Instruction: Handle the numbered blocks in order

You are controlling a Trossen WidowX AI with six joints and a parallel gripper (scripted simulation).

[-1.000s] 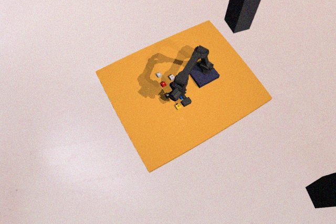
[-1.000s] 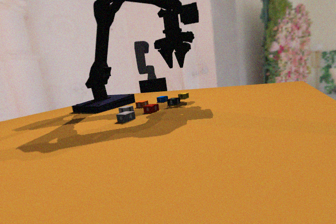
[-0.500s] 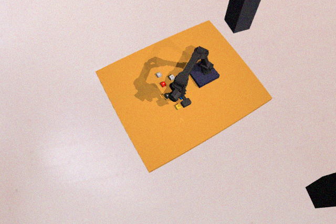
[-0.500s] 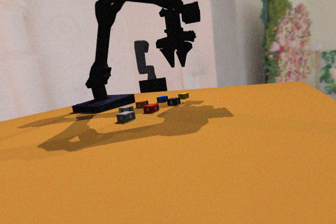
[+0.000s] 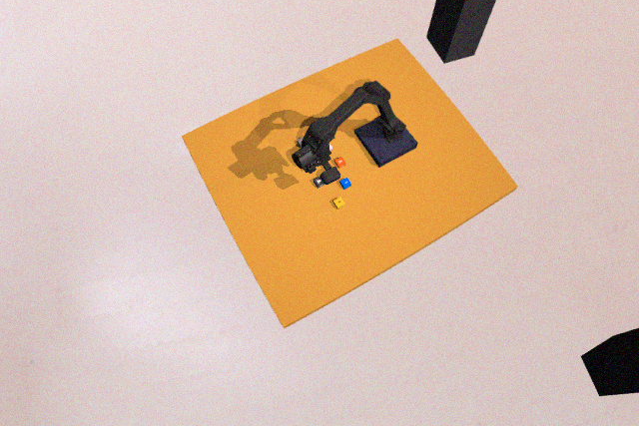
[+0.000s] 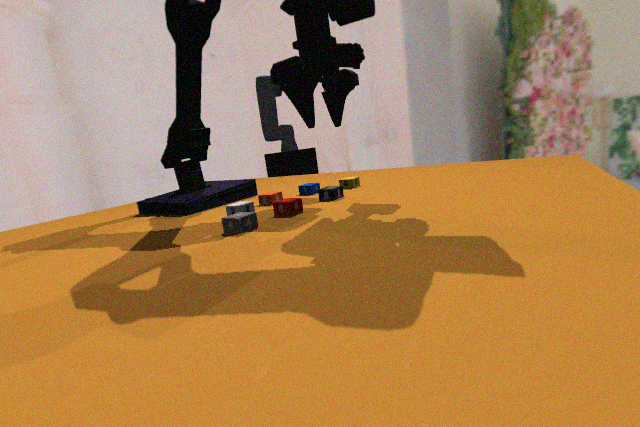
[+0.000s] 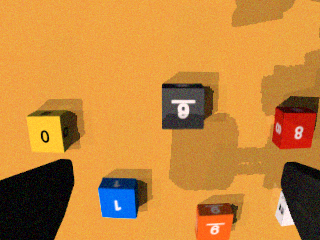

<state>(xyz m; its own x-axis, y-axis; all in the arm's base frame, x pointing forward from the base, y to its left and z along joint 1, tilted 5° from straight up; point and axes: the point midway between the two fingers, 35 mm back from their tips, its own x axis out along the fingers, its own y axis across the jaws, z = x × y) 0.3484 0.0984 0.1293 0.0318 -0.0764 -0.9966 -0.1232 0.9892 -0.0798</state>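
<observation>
My gripper tip is now 110 mm above the yellow block, 100 mm to the right of it and 40 mm past it. From my gripper tip the other things lie so: red block 110 mm to the right, 110 mm below; then black block 110 mm below, 10 mm to the right; then blue block 110 mm below, 90 mm behind, 30 mm to the left.
</observation>
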